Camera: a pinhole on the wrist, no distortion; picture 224 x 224 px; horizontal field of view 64.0 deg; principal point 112.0 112.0 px. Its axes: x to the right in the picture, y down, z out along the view. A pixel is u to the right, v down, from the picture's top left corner.
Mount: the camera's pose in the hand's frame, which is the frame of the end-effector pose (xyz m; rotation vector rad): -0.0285 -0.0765 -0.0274 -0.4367 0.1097 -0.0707
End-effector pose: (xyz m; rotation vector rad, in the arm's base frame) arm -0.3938 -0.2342 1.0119 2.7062 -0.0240 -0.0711
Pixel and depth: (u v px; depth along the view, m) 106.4 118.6 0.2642
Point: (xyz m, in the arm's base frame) -0.4094 -0.3605 0.8428
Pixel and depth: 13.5 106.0 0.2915
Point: -0.5600 -0.3830 0.8107
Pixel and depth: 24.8 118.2 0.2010
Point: -0.5032 -0.3191 0.8817
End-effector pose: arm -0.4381 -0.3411 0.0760 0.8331 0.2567 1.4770
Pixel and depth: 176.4 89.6 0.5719
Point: -0.1556 -0.2911 0.5571
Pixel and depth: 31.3 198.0 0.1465
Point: -0.4386 -0.4427 0.1428
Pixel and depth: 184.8 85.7 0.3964
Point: -0.2198 -0.2917 0.3873
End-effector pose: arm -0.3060 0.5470 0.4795 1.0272 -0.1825 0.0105
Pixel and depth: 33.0 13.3 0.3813
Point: -0.5148 0.1536 0.5887
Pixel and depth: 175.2 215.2 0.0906
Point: -0.2945 0.5239 0.5015
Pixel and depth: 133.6 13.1 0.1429
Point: -0.3147 0.3869 0.4708
